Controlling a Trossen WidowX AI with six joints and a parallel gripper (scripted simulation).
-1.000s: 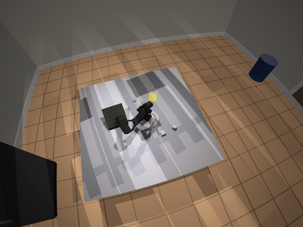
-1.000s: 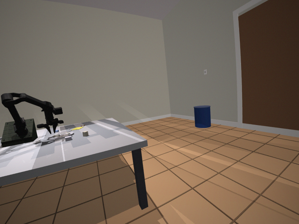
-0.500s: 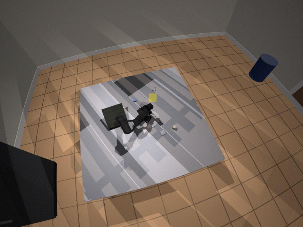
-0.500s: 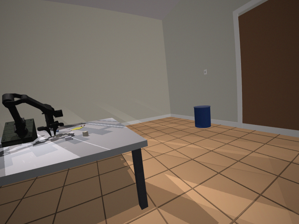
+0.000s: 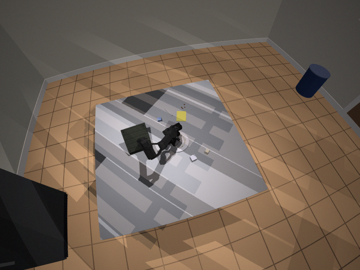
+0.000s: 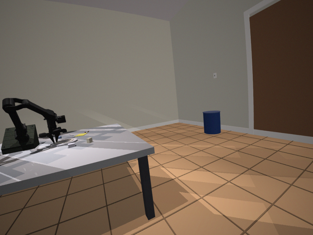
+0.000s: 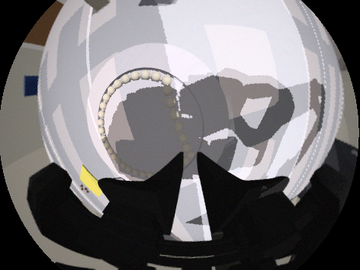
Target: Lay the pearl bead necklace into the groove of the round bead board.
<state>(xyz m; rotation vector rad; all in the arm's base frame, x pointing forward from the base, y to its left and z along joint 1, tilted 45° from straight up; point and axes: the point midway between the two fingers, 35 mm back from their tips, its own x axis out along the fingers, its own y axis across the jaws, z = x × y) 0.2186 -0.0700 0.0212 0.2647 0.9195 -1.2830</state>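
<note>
The round bead board lies 60 mm ahead of my gripper tip and 10 mm below it. Also, from my gripper tip: grey card 70 mm ahead, 180 mm to the left, 10 mm below; blue block 10 mm behind, 290 mm to the left, 10 mm below; white block 130 mm ahead, 190 mm to the right.
</note>
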